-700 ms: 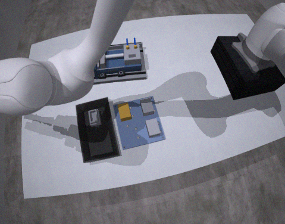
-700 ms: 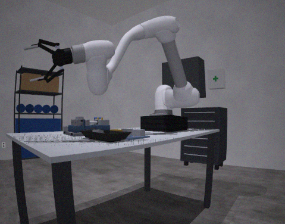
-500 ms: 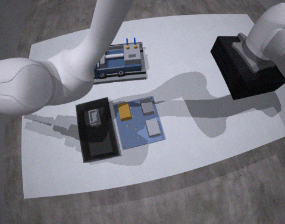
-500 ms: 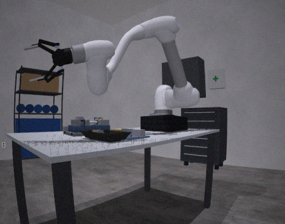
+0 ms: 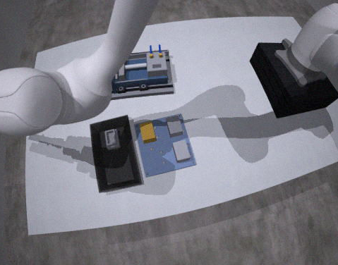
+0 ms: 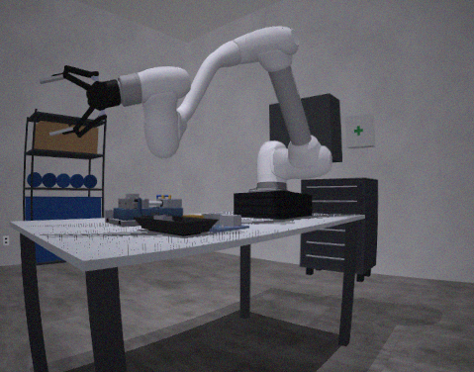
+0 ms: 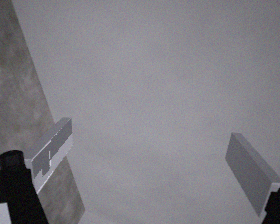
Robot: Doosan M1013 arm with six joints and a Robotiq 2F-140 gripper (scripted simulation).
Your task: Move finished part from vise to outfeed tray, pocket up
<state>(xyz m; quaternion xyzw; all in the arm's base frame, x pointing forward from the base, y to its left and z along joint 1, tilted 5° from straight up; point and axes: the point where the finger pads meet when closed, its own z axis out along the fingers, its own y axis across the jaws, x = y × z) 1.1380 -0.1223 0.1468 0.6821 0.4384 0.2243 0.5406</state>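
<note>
Right now the vise is 490 mm behind my hand, 110 mm to the right of it and 310 mm below it. From my hand the other things lie so: blue plate (500 mm behind, 190 mm to the left, 340 mm below); yellow block (470 mm behind, 140 mm to the left, 320 mm below).
</note>
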